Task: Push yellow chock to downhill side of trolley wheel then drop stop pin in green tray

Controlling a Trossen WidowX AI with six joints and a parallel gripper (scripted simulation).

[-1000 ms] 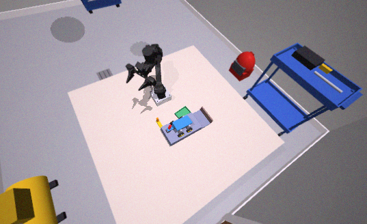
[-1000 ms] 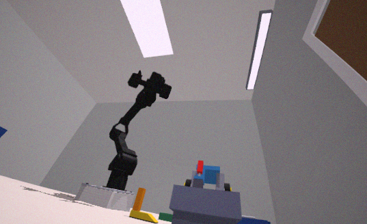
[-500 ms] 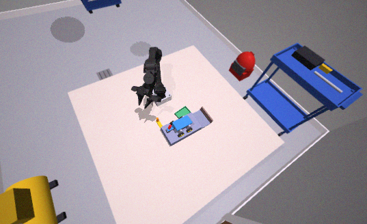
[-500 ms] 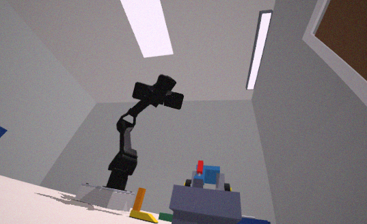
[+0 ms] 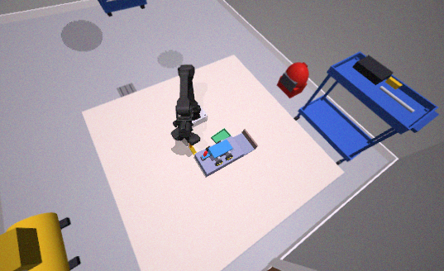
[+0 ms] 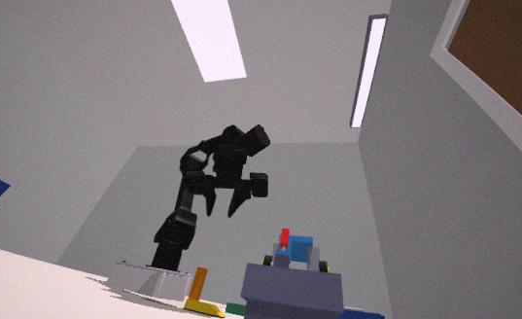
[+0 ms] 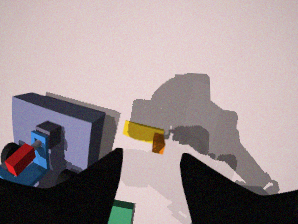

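The yellow chock lies 3 cm to the left of my gripper tip and 14 cm below it. Also, from my gripper tip: blue trolley 12 cm ahead, 17 cm to the left, 5 cm below; then red-headed stop pin 12 cm ahead, 7 cm to the left, 3 cm below; then ramp 12 cm ahead, 17 cm to the left, 11 cm below.
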